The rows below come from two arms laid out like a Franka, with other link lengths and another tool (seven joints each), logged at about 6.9 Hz.
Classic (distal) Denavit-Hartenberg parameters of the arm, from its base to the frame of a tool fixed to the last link. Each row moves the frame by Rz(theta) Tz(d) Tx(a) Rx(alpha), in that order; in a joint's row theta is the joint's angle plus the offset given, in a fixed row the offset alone. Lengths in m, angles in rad.
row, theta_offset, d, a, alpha
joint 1, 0.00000, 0.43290, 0.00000, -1.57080
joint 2, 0.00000, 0.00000, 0.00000, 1.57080
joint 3, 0.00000, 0.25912, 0.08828, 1.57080
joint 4, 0.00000, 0.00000, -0.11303, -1.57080
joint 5, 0.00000, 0.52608, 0.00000, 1.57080
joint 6, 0.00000, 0.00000, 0.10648, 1.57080
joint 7, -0.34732, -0.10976, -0.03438, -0.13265
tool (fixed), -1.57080, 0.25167, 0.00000, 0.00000
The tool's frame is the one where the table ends.
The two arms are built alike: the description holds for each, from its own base.
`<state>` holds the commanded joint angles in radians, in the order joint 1, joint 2, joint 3, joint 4, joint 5, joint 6, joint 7, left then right.
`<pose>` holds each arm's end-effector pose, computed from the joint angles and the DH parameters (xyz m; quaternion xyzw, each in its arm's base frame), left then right.
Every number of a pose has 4 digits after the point. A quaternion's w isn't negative.
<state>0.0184 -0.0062 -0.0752 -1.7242 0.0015 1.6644 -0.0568 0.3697 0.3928 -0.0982 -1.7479 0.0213 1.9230 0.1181</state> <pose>0.7003 -0.0839 0.5829 0.5720 0.8181 -0.0513 0.0310 0.7165 0.1604 0.2981 -0.5028 -0.8563 0.1179 0.0109</pose>
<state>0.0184 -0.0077 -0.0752 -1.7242 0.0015 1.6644 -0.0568 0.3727 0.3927 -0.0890 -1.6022 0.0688 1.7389 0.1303</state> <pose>0.7001 -0.0839 0.5839 0.5720 0.8180 -0.0509 0.0316 0.7261 0.1821 0.3695 -0.5067 -0.8533 0.1157 0.0415</pose>
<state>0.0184 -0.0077 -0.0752 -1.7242 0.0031 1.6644 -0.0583 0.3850 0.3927 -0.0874 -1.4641 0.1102 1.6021 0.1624</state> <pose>0.7002 -0.0837 0.5839 0.5716 0.8184 -0.0501 0.0312 0.7296 0.2045 0.4420 -0.5139 -0.8498 0.1034 0.0557</pose>
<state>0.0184 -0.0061 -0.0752 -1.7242 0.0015 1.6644 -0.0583 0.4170 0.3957 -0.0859 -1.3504 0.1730 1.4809 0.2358</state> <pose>0.7004 -0.0839 0.5828 0.5714 0.8185 -0.0513 0.0310 0.7153 0.2416 0.5000 -0.5258 -0.8416 0.0940 0.0807</pose>
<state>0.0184 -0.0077 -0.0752 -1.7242 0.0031 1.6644 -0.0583 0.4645 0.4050 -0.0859 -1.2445 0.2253 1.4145 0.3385</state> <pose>0.7002 -0.0837 0.5839 0.5716 0.8184 -0.0501 0.0312 0.6969 0.2878 0.5521 -0.5425 -0.8316 0.0782 0.0893</pose>
